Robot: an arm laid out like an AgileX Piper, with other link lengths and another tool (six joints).
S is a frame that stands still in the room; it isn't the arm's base.
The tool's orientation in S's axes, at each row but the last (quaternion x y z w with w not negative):
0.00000 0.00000 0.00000 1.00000
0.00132 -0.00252 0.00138 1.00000
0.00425 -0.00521 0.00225 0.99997
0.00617 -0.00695 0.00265 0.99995
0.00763 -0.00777 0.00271 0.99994
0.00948 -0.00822 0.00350 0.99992
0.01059 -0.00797 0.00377 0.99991
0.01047 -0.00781 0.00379 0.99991
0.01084 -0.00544 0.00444 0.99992
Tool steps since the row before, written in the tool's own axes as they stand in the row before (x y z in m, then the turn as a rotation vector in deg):
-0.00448 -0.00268 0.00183 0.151 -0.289 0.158
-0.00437 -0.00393 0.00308 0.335 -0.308 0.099
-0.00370 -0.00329 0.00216 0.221 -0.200 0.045
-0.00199 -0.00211 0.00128 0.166 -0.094 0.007
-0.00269 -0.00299 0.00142 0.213 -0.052 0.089
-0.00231 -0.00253 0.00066 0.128 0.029 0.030
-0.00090 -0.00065 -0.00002 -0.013 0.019 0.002
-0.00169 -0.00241 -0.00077 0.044 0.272 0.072
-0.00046 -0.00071 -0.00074 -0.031 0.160 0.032
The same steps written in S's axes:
-0.00448 -0.00268 0.00183 0.151 -0.289 0.158
-0.00437 -0.00395 0.00305 0.335 -0.307 0.100
-0.00371 -0.00332 0.00209 0.221 -0.199 0.046
-0.00200 -0.00214 0.00123 0.166 -0.093 0.008
-0.00270 -0.00303 0.00133 0.212 -0.052 0.092
-0.00230 -0.00256 0.00057 0.127 0.029 0.033
-0.00089 -0.00066 -0.00005 -0.013 0.019 0.002
-0.00166 -0.00241 -0.00085 0.041 0.271 0.078
-0.00045 -0.00070 -0.00076 -0.033 0.159 0.035

